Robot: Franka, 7 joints.
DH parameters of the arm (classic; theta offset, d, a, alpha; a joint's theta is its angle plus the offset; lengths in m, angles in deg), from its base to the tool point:
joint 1: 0 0.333 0 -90
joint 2: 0 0 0 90
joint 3: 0 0.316 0.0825 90
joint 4: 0 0 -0.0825 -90
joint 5: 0 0.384 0 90
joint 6: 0 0 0.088 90
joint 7: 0 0.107 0 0
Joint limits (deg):
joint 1: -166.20..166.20
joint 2: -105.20..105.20
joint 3: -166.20..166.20
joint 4: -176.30..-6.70
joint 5: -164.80..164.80
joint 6: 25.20..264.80
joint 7: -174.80..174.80
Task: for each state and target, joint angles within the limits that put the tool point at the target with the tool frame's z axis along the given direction. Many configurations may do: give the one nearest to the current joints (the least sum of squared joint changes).
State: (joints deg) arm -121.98 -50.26 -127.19 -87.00 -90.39 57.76 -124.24
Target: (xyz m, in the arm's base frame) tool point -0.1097 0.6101 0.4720 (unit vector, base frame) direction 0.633 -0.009 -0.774
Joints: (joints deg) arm -131.95 -43.51 -96.14 -89.55 -72.87 67.24 -124.24
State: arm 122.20 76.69 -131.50 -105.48 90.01 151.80 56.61
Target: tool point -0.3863 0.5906 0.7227 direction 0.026 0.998 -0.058
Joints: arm 156.99 84.69 -131.37 -63.95 93.63 136.85 56.61
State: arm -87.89 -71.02 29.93 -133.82 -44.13 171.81 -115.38
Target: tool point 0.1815 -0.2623 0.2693 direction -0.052 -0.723 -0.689
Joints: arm -125.37 -48.37 69.20 -174.82 -44.95 199.01 -115.38
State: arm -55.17 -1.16 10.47 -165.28 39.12 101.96 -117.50
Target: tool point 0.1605 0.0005 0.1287 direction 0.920 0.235 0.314
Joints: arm -78.04 43.52 11.08 -175.88 87.47 78.21 -117.50
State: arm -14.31 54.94 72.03 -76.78 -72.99 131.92 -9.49
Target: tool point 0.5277 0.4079 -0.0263 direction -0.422 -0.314 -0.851
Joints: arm 7.43 91.28 54.87 -58.93 -58.40 91.00 -9.49
